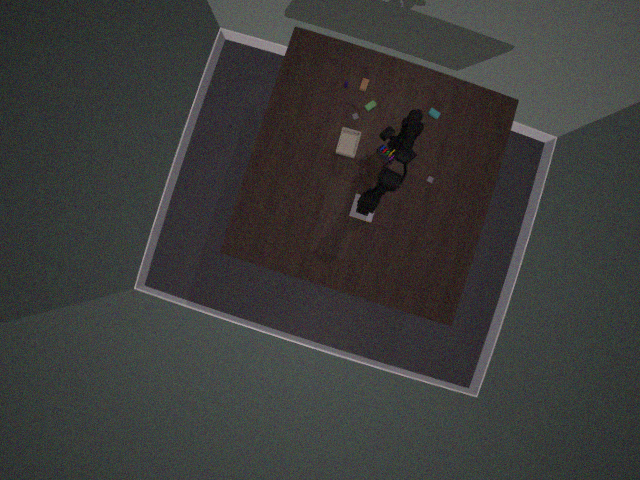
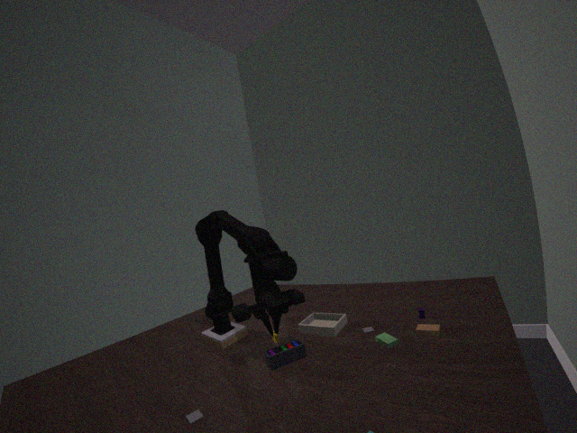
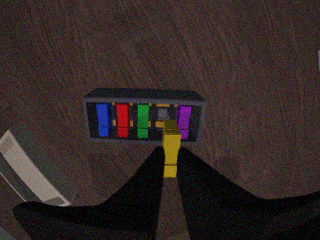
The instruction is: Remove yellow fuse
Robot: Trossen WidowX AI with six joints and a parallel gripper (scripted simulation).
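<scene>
My gripper tip is now 22 cm to the right of the white tray and 8 cm above it. Also, from my gripper tip: yellow fuse 1 cm below; green block 23 cm ahead, 18 cm to the left, 8 cm below; teal block 32 cm ahead, 15 cm to the right, 8 cm below.
</scene>
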